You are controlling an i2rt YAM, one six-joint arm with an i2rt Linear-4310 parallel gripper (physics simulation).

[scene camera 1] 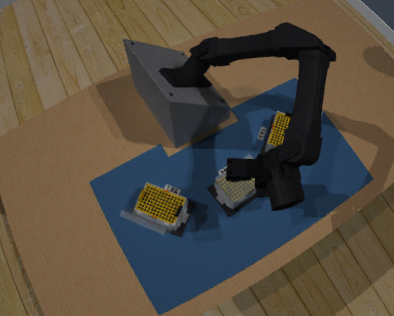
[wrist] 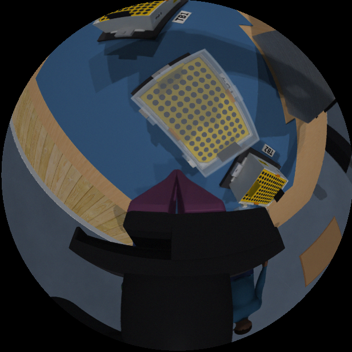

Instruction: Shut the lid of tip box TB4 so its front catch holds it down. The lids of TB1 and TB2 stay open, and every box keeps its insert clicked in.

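Where they show: arm's base, origin of the base link: (scene camera 1: 186, 79).
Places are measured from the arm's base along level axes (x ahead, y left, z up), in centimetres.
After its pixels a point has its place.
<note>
Tip box TB4 (scene camera 1: 235, 202) @(x 34.9, y -11.1, z -7.9 cm) stands on the blue mat between the other two boxes. Its clear lid (scene camera 1: 236, 186) @(x 31.9, y -8.3, z -6.9 cm) (wrist: 192, 107) lies down over the yellow insert, which looks paler through it. I cannot tell whether the front catch holds the lid. TB1 (scene camera 1: 161, 204) @(x 22.8, y -26.5, z -9.0 cm) (wrist: 137, 17) has its lid (scene camera 1: 143, 222) @(x 26.7, y -33.6, z -0.3 cm) open and its yellow insert uncovered. TB2 (scene camera 1: 278, 131) @(x 26.5, y 13.3, z -8.9 cm) (wrist: 262, 185) also shows an uncovered yellow insert, partly behind the arm in the scene view. My gripper (wrist: 176, 174) is shut and empty, above the mat beside TB4's lid; its fingertips are hidden in the scene view.
The blue mat (scene camera 1: 200, 265) @(x 41.6, y -28.3, z -14.7 cm) (wrist: 100, 145) lies on the wooden table (scene camera 1: 45, 200) @(x -2.5, y -54.9, z -15.0 cm). The grey arm base (scene camera 1: 185, 112) @(x 10.0, y -7.8, z 1.9 cm) (wrist: 295, 75) stands at the back edge of the mat. The arm (scene camera 1: 310, 100) @(x 35.4, y 5.7, z 25.1 cm) passes over TB2. A person (wrist: 245, 300) shows at the bottom of the wrist view.
</note>
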